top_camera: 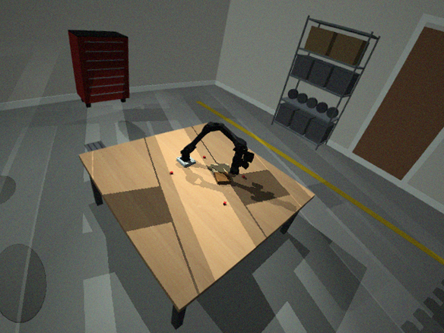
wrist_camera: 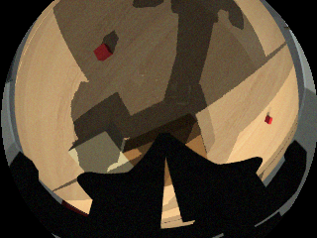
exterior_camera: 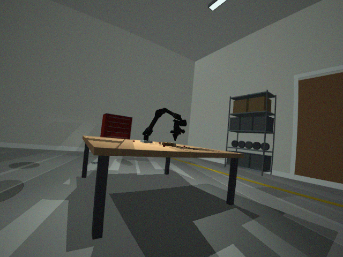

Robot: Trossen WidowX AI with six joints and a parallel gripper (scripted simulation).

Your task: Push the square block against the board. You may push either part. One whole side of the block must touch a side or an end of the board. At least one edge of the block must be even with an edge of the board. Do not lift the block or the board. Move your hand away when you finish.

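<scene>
My gripper tip is now 50 mm to the left of the square block, 50 mm past it and 40 mm above it. Also, from my gripper tip: board 130 mm behind, 40 mm below, 10 mm to the left.
</scene>
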